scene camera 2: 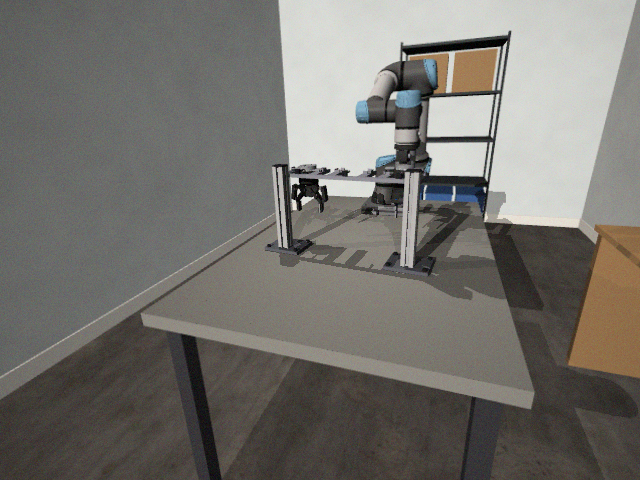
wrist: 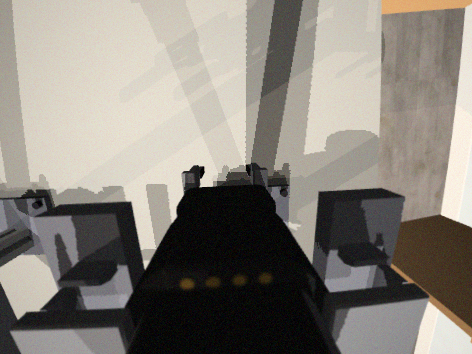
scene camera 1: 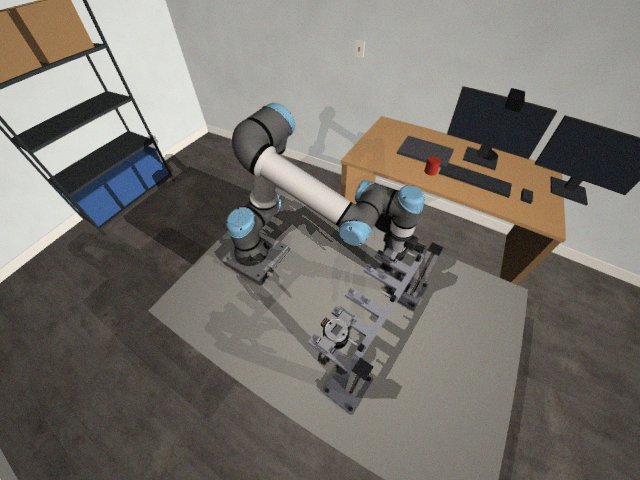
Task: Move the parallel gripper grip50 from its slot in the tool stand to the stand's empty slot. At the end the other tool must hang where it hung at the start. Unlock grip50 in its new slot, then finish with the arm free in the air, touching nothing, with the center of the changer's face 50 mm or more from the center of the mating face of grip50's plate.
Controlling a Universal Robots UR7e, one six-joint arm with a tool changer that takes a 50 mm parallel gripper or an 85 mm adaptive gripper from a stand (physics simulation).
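Pixels of known places: arm's base, link origin: (scene camera 2: pixel 386 200) (scene camera 1: pixel 251 252).
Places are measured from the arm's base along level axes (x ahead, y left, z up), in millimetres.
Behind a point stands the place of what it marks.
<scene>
The tool stand (scene camera 1: pixel 343 397) @(y -278, x 654, z -29 mm) (scene camera 2: pixel 346 178) @(y 5, x 662, z 236 mm) has three slots. The arm's tool, grip50, is on the changer at the slot farthest from scene camera 1. In the wrist view, stand prongs flank it on the left and right; I cannot tell whether its plate rests on them. The gripper (wrist: pixel 225 171) points down with its two fingers apart, open, with nothing between them. Its fingers are hidden behind a post in scene camera 2. The adaptive gripper (scene camera 1: pixel 336 331) (scene camera 2: pixel 310 189) hangs in the slot nearest scene camera 1. The middle slot between them holds no tool.
The stand's two posts (scene camera 2: pixel 282 206) @(y -227, x 688, z 132 mm) (scene camera 2: pixel 409 222) @(y 222, x 708, z 118 mm) rise from base plates on the table (scene camera 1: pixel 465 335) @(y 161, x 948, z -41 mm) (scene camera 2: pixel 330 310) @(y 77, x 1016, z -41 mm). A wooden desk (scene camera 1: pixel 522 211) with monitors and a red cup (scene camera 1: pixel 432 165) is beyond the stand. A shelf unit (scene camera 2: pixel 498 124) stands behind the arm.
</scene>
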